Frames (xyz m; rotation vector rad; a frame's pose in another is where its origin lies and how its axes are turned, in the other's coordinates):
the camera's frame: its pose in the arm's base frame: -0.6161 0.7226 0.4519 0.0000 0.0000 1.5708
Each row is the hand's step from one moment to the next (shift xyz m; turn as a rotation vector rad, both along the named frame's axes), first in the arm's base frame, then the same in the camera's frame.
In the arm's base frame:
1: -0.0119 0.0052 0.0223 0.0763 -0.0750 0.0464
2: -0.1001 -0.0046 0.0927 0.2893 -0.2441 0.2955
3: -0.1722 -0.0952 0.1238 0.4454 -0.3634 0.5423
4: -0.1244 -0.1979 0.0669 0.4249 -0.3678 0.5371
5: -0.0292 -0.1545 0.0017 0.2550 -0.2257 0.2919
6: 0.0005 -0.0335 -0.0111 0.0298 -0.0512 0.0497
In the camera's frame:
1: 0.0052 0.0119 0.0223 -0.0750 -0.0763 0.0464
2: -0.0046 0.1001 0.0927 -0.2441 -0.2893 0.2955
3: -0.0952 0.1722 0.1238 -0.3634 -0.4454 0.5423
4: -0.1979 0.1244 0.0669 -0.3678 -0.4249 0.5371
5: -0.1545 0.0292 0.0017 -0.2257 -0.2550 0.2919
6: -0.0335 -0.0005 -0.0111 -0.0512 -0.0298 0.0497

